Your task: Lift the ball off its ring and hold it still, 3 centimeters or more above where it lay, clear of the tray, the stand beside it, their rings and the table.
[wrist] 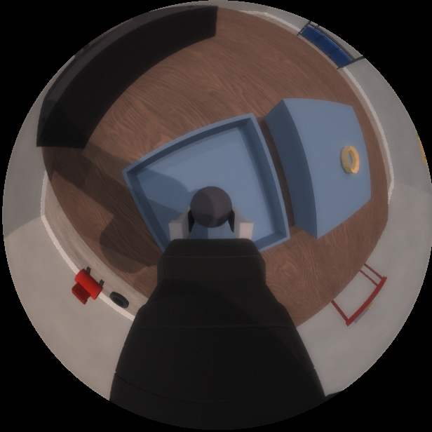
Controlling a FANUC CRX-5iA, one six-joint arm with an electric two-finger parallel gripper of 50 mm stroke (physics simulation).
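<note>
A dark grey-brown ball (211, 206) is between the two fingertips of my gripper (211, 213), low in the middle of the wrist view. My gripper is shut on the ball, one dark pad on each side of it. The ball is seen over the floor of the blue tray (220, 150); the ring under it is hidden, and I cannot tell whether the ball touches it. The blue stand (325, 190) is beside the tray at the right, with a yellow-orange ring (345, 161) on its top.
The brown wooden table (200, 75) bears the tray and stand. A long black block (110, 75) is at the upper left. The tray's raised walls surround its floor, and a narrow gap separates tray and stand. Red objects show beyond the table at the lower left and lower right.
</note>
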